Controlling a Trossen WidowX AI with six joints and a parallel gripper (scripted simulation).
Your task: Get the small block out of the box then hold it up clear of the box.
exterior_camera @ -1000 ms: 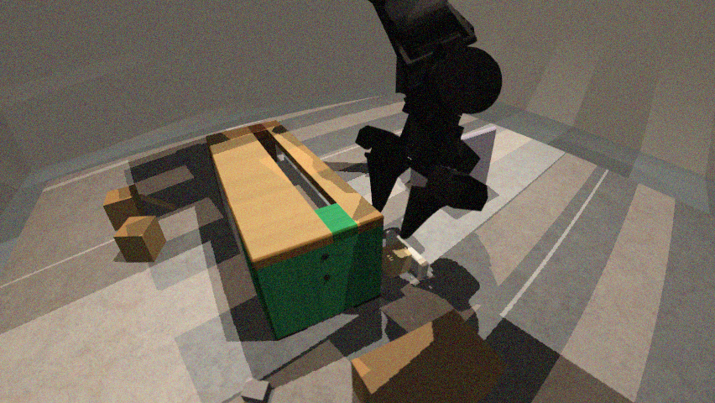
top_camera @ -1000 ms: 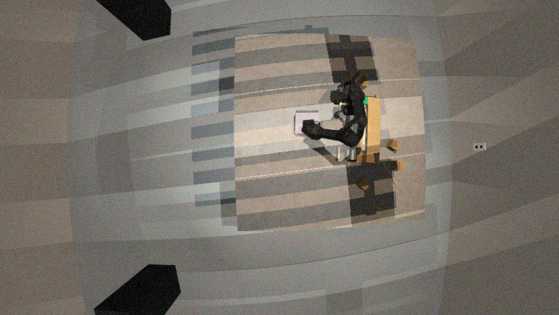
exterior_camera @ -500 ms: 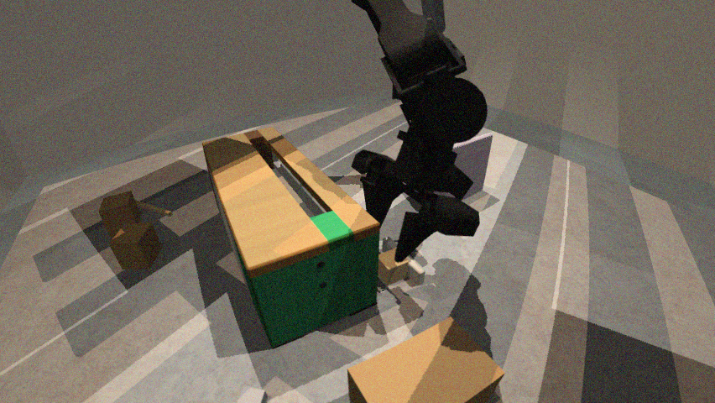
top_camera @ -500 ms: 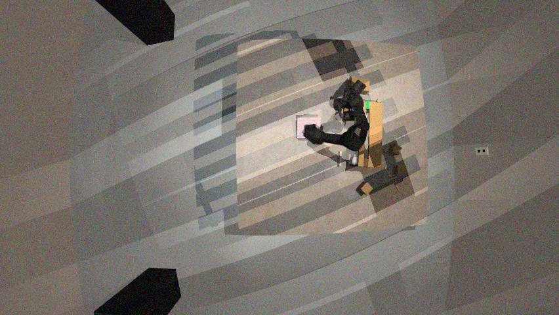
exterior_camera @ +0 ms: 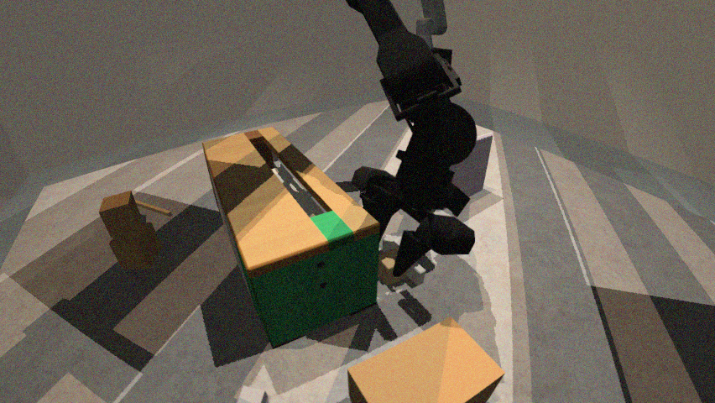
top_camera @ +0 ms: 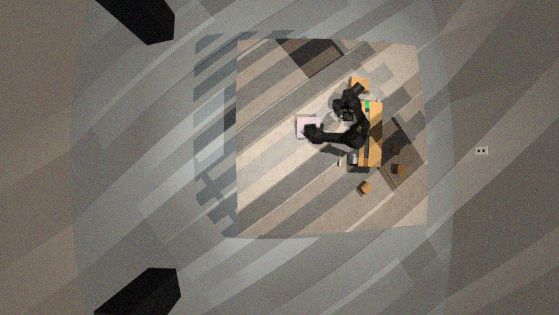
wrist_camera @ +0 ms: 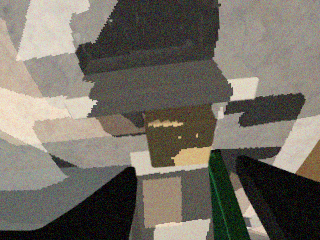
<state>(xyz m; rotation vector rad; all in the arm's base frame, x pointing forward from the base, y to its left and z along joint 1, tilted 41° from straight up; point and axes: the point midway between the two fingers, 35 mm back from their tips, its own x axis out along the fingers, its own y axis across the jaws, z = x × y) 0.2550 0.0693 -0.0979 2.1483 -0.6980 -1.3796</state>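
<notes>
The tan block is 20 mm behind my gripper tip and 20 mm below it. The rest, counted from my gripper tip: box (40 mm ahead, 160 mm to the right, 30 mm above); then thin stick (260 mm ahead, 460 mm to the right, 30 mm below).
</notes>
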